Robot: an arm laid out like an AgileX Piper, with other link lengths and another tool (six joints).
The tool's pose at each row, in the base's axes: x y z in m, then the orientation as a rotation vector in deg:
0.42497, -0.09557, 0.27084, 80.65, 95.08, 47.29
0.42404, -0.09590, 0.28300, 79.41, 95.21, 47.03
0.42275, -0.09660, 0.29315, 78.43, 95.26, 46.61
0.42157, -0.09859, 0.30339, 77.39, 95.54, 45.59
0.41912, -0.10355, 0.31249, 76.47, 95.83, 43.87
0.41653, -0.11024, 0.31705, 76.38, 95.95, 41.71
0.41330, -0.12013, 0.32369, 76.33, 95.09, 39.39
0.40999, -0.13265, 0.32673, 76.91, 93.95, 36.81
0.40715, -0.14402, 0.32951, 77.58, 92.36, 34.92
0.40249, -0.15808, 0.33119, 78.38, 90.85, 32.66
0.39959, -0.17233, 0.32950, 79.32, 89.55, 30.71
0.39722, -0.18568, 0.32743, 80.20, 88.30, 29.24
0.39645, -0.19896, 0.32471, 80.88, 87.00, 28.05
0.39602, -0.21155, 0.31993, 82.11, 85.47, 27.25
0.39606, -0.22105, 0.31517, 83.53, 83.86, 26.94
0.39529, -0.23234, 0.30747, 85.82, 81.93, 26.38
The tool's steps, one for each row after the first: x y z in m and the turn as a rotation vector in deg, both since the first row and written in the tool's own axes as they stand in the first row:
-0.00217, 0.01004, -0.00658, -0.53, -0.12, -0.96
-0.00436, 0.01811, -0.01252, -0.90, -0.38, -1.80
-0.00784, 0.02609, -0.01839, -0.94, -0.84, -2.98
-0.01399, 0.03197, -0.02480, -0.63, -1.72, -4.36
-0.02111, 0.03356, -0.02915, 0.22, -2.95, -5.32
-0.03167, 0.03611, -0.03501, 0.64, -4.93, -6.06
-0.04425, 0.03504, -0.03920, 1.39, -7.22, -6.39
-0.05569, 0.03418, -0.04286, 1.68, -9.41, -6.26
-0.06949, 0.03104, -0.04757, 2.28, -11.75, -6.19
-0.08306, 0.02578, -0.04913, 2.96, -13.74, -5.94
-0.09572, 0.02059, -0.05006, 3.45, -15.41, -5.55
-0.10832, 0.01560, -0.04927, 3.68, -16.96, -5.16
-0.11995, 0.00911, -0.04721, 3.94, -18.39, -4.17
-0.12856, 0.00338, -0.04479, 4.06, -19.56, -2.82
-0.13842, -0.00559, -0.04167, 4.65, -21.00, -0.84

